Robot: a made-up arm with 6 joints.
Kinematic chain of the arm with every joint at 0, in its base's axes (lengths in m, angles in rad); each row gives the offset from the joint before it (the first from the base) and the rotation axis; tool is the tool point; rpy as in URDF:
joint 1: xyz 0 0 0.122 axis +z
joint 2: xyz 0 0 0 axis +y
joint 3: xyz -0.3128 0 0.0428 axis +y
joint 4: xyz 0.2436 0 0.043 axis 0.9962 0 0.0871
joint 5: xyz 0 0 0 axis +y
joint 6: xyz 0.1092 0 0.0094 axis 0.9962 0 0.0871
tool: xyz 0 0 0 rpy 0 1.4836 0
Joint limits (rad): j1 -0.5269..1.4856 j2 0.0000..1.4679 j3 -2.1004..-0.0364 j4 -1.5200..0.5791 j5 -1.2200..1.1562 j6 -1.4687..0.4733
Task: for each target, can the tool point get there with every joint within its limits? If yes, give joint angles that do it. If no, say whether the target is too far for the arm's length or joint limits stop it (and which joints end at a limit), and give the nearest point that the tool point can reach.
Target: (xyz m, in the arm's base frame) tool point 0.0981 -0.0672 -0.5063
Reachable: no: joint limits stop it (at a limit: joint 1, joint 2, joint 3) | nearest point 0.0786 -0.0473 0.0928 | short by 0.600 m
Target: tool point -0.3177 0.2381 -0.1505
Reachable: no: joint limits stop it (at a limit: joint 1, joint 2) | nearest point -0.0632 0.1220 0.1262 | short by 0.393 m
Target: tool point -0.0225 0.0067 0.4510
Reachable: yes | joints 0.9570 0.3078 -0.9386 0.3634 0.6071 -1.1216
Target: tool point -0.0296 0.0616 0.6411
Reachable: yes | joints 1.2205 0.8416 -1.4245 -0.8759 -0.6220 -0.0612
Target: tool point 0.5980 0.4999 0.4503
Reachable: no: too far | nearest point 0.2819 0.2356 0.4435 | short by 0.412 m
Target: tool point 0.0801 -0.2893 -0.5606
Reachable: no: too far | nearest point 0.0758 -0.0773 0.0979 | short by 0.692 m
